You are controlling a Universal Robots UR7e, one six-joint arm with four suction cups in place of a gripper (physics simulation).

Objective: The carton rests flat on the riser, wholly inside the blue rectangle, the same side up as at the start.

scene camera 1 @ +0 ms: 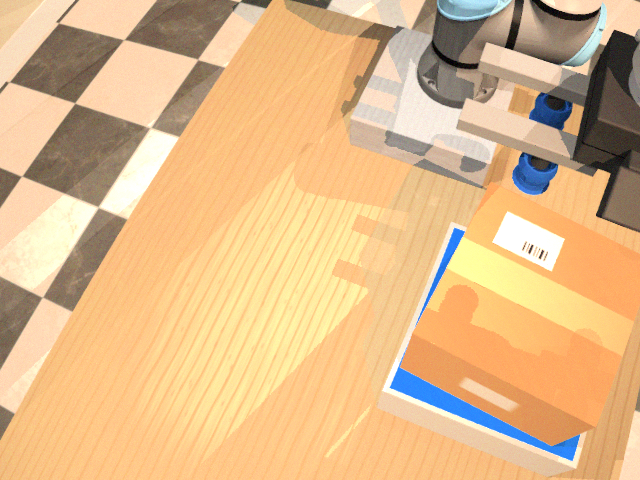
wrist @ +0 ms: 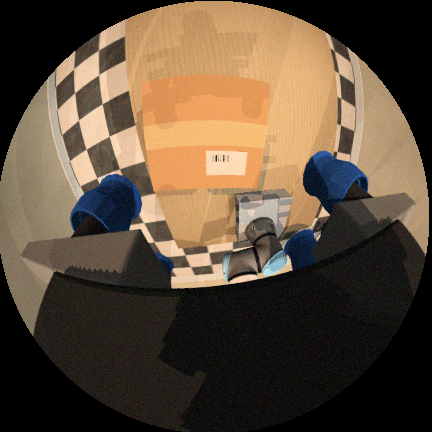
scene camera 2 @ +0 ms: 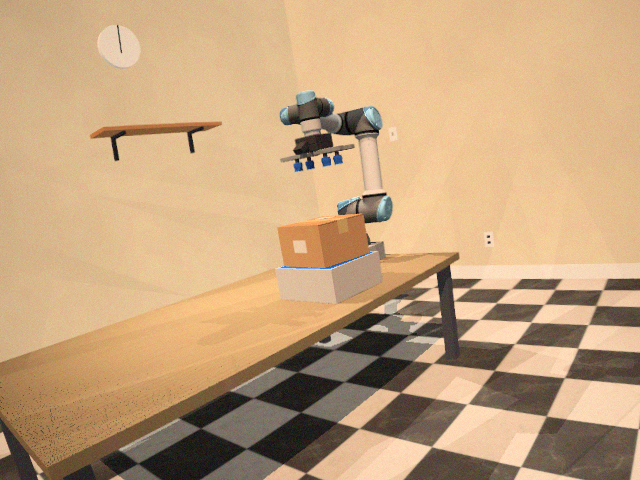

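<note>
The orange-brown carton (scene camera 1: 527, 320) (scene camera 2: 323, 242) (wrist: 205, 135) sits flat on the pale riser (scene camera 1: 465, 434) (scene camera 2: 305, 284), with its tape strip and barcode label facing up. It is turned slightly against the riser. In scene camera 1 the blue rectangle (scene camera 1: 429, 393) shows along the carton's front and left. The carton's front left bottom corner is very close to the blue edge; its far and right bottom edges are hidden, so I cannot tell whether all of it is inside. My suction gripper (scene camera 1: 542, 142) (scene camera 2: 317, 161) (wrist: 225, 222) is open, holding nothing, high above the carton and apart from it.
The arm's grey base block (scene camera 1: 413, 103) (wrist: 250, 215) stands on the wooden table (scene camera 1: 206, 310) (scene camera 2: 155, 351) behind the riser. A wall shelf (scene camera 2: 155, 129) and a clock (scene camera 2: 118, 46) are on the wall at the left in scene camera 2.
</note>
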